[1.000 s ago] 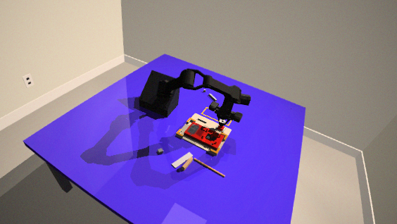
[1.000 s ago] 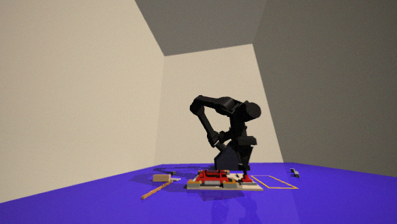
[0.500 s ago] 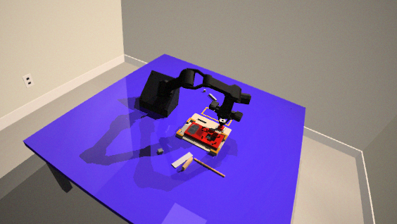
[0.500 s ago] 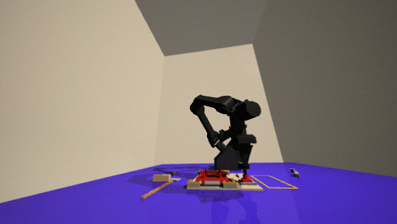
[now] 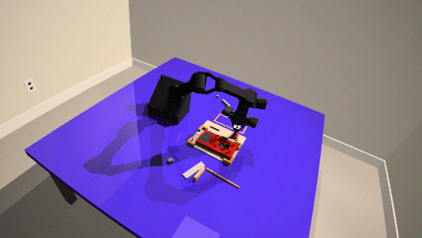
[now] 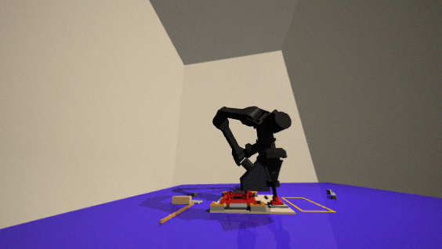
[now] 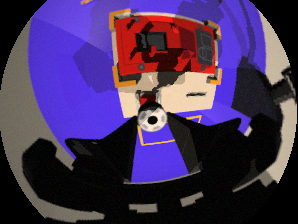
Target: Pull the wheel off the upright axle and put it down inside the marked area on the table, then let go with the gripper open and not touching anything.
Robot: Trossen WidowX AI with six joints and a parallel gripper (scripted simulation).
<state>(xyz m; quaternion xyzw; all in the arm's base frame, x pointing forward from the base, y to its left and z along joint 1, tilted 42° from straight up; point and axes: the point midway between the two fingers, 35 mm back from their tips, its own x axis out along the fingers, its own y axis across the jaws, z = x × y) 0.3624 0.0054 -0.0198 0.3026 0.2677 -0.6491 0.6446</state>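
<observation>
My gripper tip is now 3 cm above the upright axle. Round my gripper tip: thin wooden stick (4 cm ahead, 29 cm to the right, 6 cm below); grey wheel (right at my gripper tip); wooden block (6 cm behind, 33 cm to the right, 5 cm below).
</observation>
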